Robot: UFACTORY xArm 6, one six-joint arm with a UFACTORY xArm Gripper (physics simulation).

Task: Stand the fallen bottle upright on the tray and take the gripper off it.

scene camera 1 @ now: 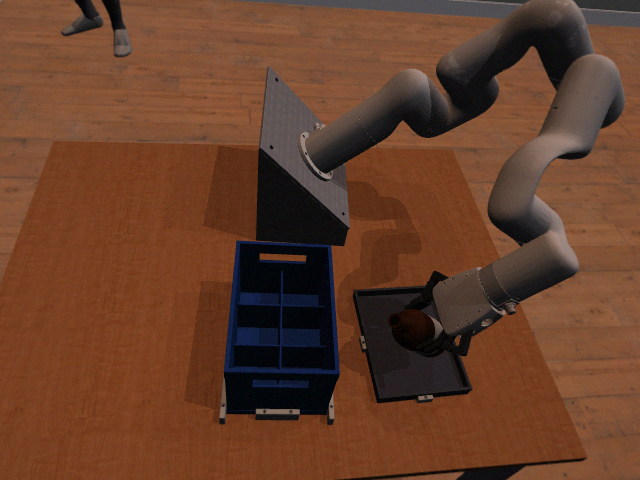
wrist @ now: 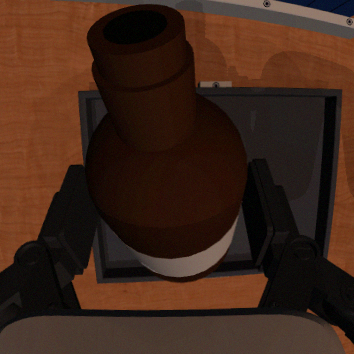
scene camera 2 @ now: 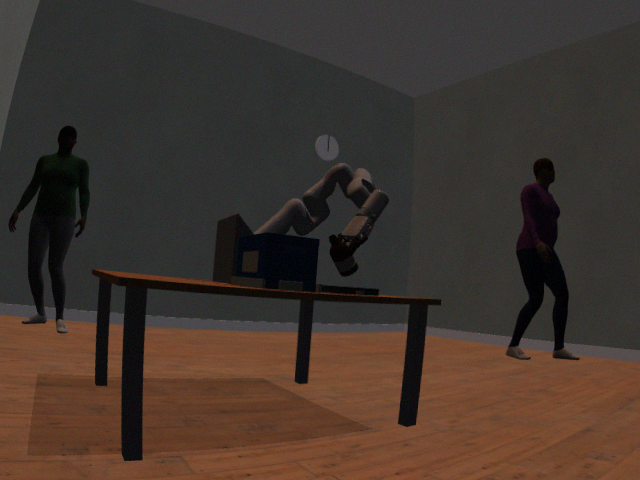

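Pixels of known places: gripper, between the fingertips: (scene camera 1: 414,329) (wrist: 168,181) (scene camera 2: 341,253); arm's base, origin of its link: (scene camera 1: 314,157).
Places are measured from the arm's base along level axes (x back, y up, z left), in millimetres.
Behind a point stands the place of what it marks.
The brown bottle (scene camera 1: 412,329) {x -481, y 18, z 116 mm} (scene camera 2: 339,252) {x -492, y -17, z 105 mm} (wrist: 167,185) {x -464, y 25, z 127 mm} with a white label is in the air above the tray. It is tilted, its mouth up and towards the crate side, its base lower and away from the crate. My gripper (scene camera 1: 420,327) {x -463, y -15, z 135 mm} (scene camera 2: 347,246) {x -463, y -15, z 135 mm} (wrist: 168,181) {x -463, y -15, z 135 mm} is shut on the bottle's body, one finger on each side. The dark tray (scene camera 1: 408,377) {x -493, y -157, z 152 mm} (scene camera 2: 347,289) {x -538, y -146, z 118 mm} (wrist: 285,130) {x -337, y -157, z 113 mm} lies flat on the table, with a visible gap below the bottle's base in the second scene view. Part of the tray is hidden behind the bottle and gripper.
A blue divided crate (scene camera 1: 237,392) {x -538, y -66, z -189 mm} (scene camera 2: 289,258) {x -543, y -60, z -127 mm} (wrist: 322,6) {x -316, y -130, z -4 mm} stands beside the tray, with pale stop blocks (scene camera 1: 277,414) {x -556, y -133, z -119 mm} at its foot. The arm's wedge-shaped base (scene camera 1: 294,211) {x -127, y -51, z -55 mm} (scene camera 2: 225,248) {x 9, y -16, z -125 mm} stands behind the crate. Two people (scene camera 2: 62,191) (scene camera 2: 540,222) stand beyond the table (scene camera 1: 129,232) {x -85, y -162, z -434 mm}.
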